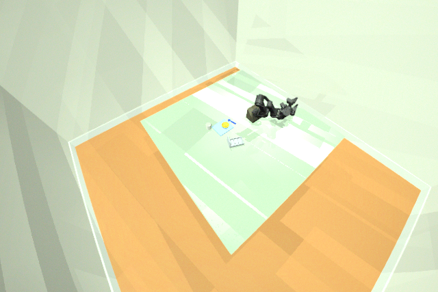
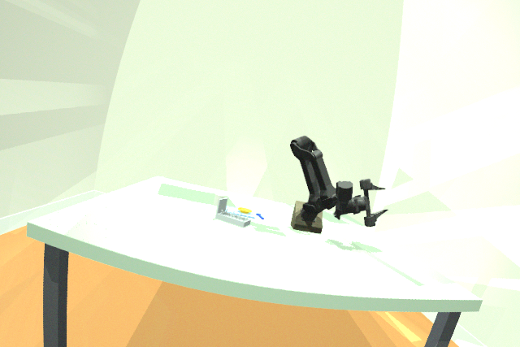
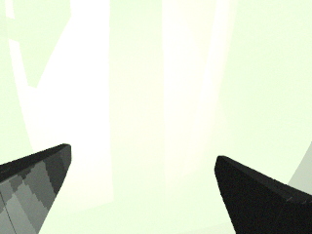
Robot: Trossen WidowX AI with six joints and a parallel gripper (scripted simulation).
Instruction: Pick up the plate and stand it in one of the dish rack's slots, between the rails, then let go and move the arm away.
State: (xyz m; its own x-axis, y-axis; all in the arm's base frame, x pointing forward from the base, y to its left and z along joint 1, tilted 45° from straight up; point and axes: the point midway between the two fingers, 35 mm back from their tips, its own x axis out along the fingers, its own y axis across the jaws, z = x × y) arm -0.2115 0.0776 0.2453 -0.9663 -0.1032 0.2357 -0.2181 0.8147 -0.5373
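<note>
The yellow plate is 500 mm ahead of my gripper tip, 340 mm to the right of it and 200 mm below it. From my gripper tip the other things lie so: light blue mat 520 mm ahead, 350 mm to the right, 220 mm below; blue spoon 420 mm ahead, 350 mm to the right, 210 mm below; dish rack 560 mm ahead, 160 mm to the right, 190 mm below.
</note>
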